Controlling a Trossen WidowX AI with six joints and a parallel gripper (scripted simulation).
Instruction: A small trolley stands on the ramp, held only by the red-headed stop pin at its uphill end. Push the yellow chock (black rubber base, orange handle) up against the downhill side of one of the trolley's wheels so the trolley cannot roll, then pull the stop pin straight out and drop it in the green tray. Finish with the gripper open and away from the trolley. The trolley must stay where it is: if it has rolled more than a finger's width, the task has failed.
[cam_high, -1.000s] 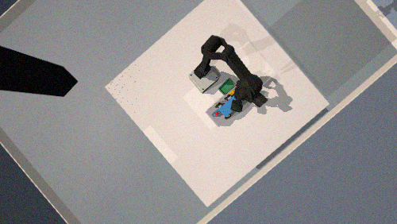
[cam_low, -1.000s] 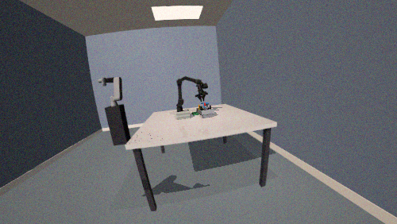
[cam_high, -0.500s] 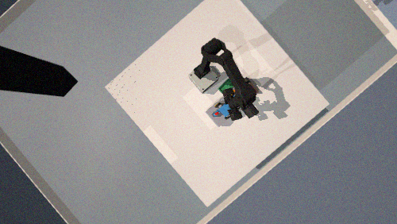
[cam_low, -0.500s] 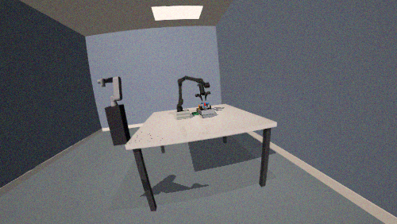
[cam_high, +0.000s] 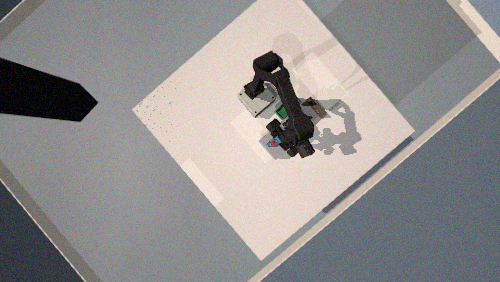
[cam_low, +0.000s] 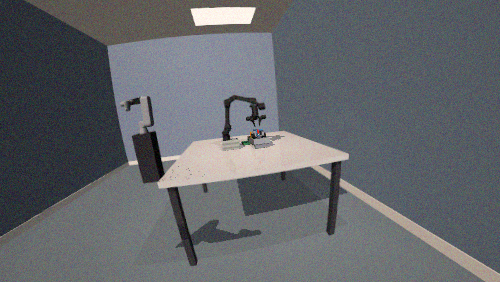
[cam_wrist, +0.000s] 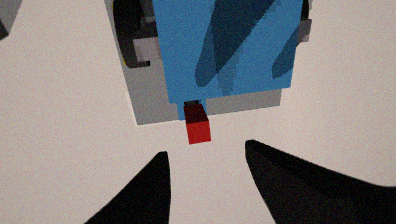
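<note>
Now: gripper tip 60 mm above the red-headed stop pin and 20 mm to the left of it. Round my gripper tip: grey ramp 150 mm below, 80 mm to the left, 30 mm ahead; then yellow chock 180 mm to the left, 110 mm below, 20 mm behind; then blue trolley 80 mm to the left, 80 mm below, 30 mm ahead.
</note>
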